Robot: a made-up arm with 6 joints.
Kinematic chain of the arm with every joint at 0, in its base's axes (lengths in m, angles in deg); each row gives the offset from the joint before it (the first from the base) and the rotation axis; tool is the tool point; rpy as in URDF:
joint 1: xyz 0 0 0.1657 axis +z
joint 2: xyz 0 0 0 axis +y
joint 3: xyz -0.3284 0 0.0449 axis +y
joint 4: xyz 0.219 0 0.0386 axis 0.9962 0 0.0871
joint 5: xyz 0 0 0 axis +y
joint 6: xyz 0.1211 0 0.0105 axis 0.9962 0 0.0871
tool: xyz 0 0 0 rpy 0 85 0
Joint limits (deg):
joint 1: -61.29..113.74
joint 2: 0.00..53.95
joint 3: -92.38..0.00
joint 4: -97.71..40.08
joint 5: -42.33..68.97
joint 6: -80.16..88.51
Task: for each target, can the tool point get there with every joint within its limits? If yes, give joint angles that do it. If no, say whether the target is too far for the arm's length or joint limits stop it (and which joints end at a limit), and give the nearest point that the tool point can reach.
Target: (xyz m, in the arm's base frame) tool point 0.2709 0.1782 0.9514
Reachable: no: too far | nearest point 0.0669 0.0440 0.7116 | short by 0.342 m
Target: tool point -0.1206 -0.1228 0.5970
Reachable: yes | joints 41.56 13.18 -73.47 -40.74 8.59 74.58
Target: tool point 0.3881 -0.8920 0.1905
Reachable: no: too far | nearest point 0.1870 -0.4298 0.5065 | short by 0.595 m
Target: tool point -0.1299 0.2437 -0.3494
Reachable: no: joint limits stop it (at a limit: joint 1, joint 2, joint 3, joint 5) | nearest point -0.0264 0.0495 0.1399 | short by 0.537 m
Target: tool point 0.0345 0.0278 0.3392
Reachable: yes | joints 71.84 29.75 -34.20 -14.00 54.98 66.47
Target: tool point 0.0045 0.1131 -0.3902
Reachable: no: joint limits stop it (at a limit: joint 1, joint 2, joint 3, joint 5) | nearest point -0.0179 0.0542 0.1404 | short by 0.534 m
